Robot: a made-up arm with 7 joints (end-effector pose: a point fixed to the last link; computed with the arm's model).
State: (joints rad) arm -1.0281 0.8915 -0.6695 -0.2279 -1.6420 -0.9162 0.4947
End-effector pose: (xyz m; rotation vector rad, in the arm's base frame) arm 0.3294 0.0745 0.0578 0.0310 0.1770 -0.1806
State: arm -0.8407 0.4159 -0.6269 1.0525 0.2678 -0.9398 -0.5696
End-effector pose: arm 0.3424 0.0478 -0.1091 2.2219 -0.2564 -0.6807
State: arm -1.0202 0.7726 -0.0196 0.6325 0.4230 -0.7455 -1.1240
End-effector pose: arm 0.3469 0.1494 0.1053 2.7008 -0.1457 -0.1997
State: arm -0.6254 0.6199 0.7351 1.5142 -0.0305 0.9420 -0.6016
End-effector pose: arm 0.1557 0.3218 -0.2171 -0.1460 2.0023 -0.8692
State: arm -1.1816 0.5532 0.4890 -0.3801 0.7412 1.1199 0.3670
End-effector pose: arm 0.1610 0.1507 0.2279 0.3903 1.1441 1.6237
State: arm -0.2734 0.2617 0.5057 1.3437 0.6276 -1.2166 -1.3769
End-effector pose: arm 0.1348 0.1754 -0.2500 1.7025 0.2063 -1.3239
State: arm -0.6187 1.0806 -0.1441 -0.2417 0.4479 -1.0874 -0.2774
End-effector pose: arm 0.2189 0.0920 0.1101 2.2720 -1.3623 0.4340
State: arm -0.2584 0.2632 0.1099 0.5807 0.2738 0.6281 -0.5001
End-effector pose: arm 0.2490 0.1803 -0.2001 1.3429 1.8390 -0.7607
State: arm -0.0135 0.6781 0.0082 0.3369 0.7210 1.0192 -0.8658
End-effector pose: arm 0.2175 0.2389 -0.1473 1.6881 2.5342 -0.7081
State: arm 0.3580 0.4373 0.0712 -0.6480 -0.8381 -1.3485 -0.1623
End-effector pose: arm 0.1024 0.1879 -0.0576 0.4539 -0.3679 0.6131
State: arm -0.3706 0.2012 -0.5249 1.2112 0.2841 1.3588 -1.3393
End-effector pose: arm 0.1638 0.1023 -0.3169 -0.2602 -2.2981 1.8723
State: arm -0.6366 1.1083 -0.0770 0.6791 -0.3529 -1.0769 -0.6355
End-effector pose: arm 0.2670 0.2789 0.0818 2.0545 -0.1545 0.3351
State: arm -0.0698 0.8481 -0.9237 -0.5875 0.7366 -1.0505 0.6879
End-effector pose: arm 0.1055 0.0226 -0.0495 1.0211 -0.7642 -0.1375
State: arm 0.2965 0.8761 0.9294 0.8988 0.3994 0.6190 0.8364
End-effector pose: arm 0.0103 0.4053 -0.0046 -0.7454 -1.9887 -1.3348
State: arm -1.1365 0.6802 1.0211 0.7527 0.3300 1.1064 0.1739
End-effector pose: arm 0.2489 0.3571 0.0589 0.2266 1.9510 0.3595
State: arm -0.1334 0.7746 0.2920 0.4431 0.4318 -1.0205 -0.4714
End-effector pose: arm 0.2073 0.2503 -0.0342 2.3830 0.1347 0.0620
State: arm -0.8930 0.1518 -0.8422 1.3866 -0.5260 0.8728 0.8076
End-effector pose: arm 0.3378 0.0477 -0.1906 -2.0558 -2.3395 -0.3967
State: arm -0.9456 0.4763 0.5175 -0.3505 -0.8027 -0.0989 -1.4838
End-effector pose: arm 0.2167 0.1959 0.1767 1.5499 -1.2313 -0.0816
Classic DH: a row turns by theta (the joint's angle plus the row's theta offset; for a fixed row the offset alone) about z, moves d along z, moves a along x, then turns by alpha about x. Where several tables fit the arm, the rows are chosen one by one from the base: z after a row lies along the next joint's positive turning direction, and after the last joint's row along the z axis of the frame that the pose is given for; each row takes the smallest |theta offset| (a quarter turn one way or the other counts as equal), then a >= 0, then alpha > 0; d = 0 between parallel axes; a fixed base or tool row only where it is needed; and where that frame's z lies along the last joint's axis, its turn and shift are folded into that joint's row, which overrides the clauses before.
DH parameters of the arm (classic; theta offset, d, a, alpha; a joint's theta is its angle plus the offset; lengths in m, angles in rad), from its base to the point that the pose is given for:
base (fixed): -0.071 0.0743 0.0154 -1.3004
joint 1: -1.3111 0.0338 -0.013 -1.5708
joint 2: 1.2915 -0.0031 -0.004 1.5708
joint 3: 1.5708 -0.1909 0.0286 -1.5708
joint 4: 1.5708 0.017 0.0111 1.5708
joint 5: 0 0.1872 -0.0135 -1.5708
joint 6: -1.5708 0.029 0.0128 1.5708
joint 7: 0.7426 0.0317 0.0248 1.3292
tool (fixed): -0.6086 -0.0143 0 0

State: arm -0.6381 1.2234 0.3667 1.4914 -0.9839 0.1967 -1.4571
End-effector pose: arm 0.1312 0.4447 0.0061 0.6606 0.6242 -0.2426
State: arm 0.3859 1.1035 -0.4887 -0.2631 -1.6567 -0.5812 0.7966
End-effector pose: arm 0.0790 0.2186 -0.1549 0.1707 1.8188 0.3142
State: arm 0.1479 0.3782 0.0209 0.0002 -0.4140 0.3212 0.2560
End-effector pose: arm 0.1672 0.2012 -0.1489 0.9994 1.6370 0.0257
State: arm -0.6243 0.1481 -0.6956 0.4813 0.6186 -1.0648 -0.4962
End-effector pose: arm 0.2524 -0.0877 -0.0862 1.8872 -1.1326 -0.5483
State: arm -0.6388 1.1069 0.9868 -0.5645 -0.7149 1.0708 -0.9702
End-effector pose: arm 0.0911 0.2182 0.2596 1.6497 0.2487 -0.0650
